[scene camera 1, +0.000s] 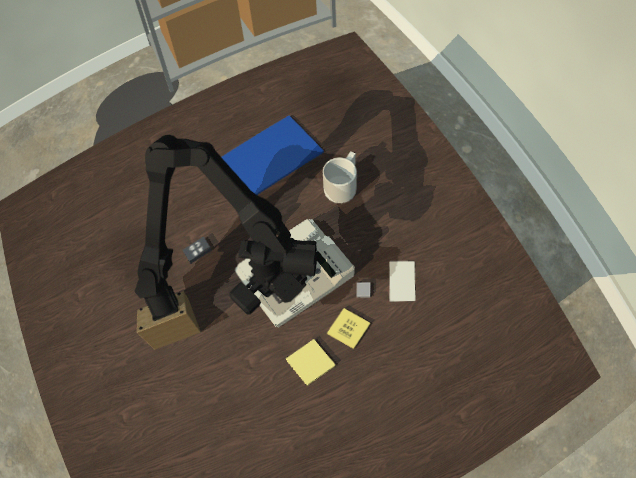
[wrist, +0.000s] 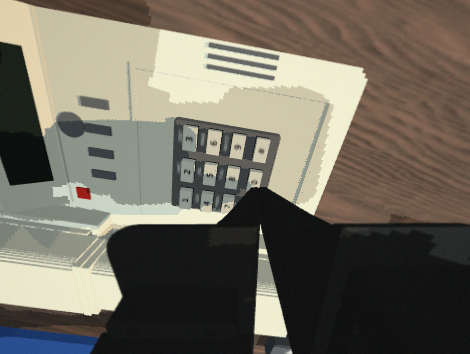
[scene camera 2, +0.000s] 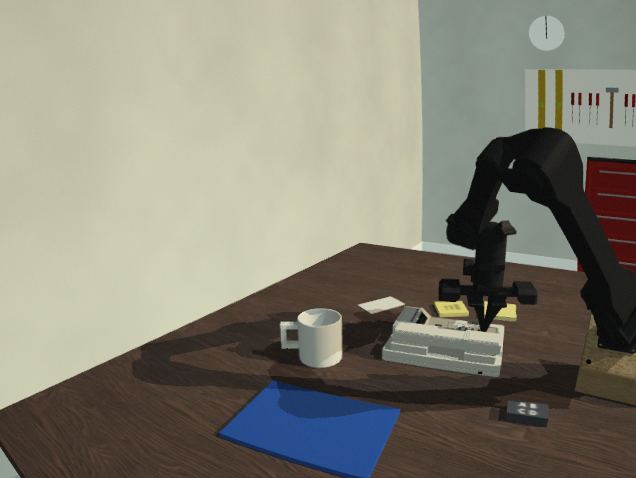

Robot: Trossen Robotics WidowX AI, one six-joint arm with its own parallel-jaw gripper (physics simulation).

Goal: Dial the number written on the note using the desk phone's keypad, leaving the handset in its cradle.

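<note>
The desk phone lies on the table, with its handset in the cradle. My gripper is shut and empty, pointing down at the keypad. In the wrist view its tips overlap the lower edge of the 0 key and hide the key below it; whether they touch is unclear. The 5 key, 8 key and bottom 7 key show left of the tips. The yellow note bears small digits starting 111.
A white mug and blue folder are behind the phone. A blank yellow pad, white paper, grey cube and dark lettered block lie around it.
</note>
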